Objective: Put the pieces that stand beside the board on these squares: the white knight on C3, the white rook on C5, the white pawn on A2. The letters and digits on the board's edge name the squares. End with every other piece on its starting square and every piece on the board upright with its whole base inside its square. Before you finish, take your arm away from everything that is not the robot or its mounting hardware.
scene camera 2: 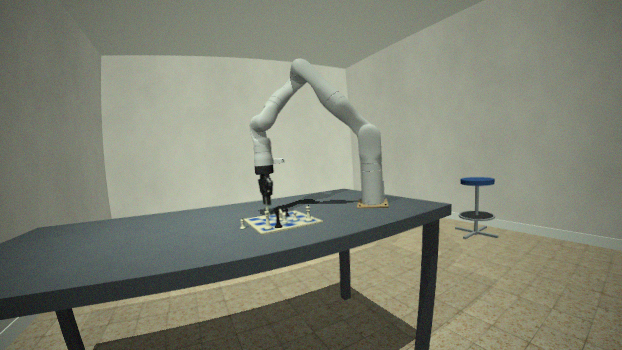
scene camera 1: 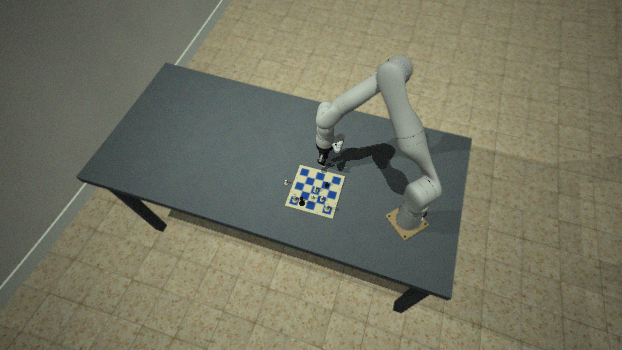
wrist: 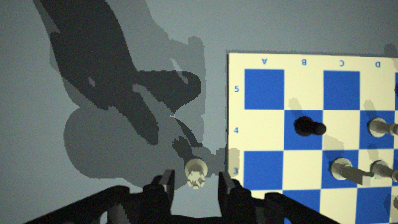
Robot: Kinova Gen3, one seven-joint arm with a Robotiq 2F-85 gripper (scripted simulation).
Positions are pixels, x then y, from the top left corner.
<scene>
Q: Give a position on a chessboard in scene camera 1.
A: At 306, 179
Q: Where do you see a chessboard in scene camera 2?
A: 257, 223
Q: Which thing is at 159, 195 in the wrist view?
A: My gripper.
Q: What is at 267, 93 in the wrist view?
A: A chessboard.
</scene>
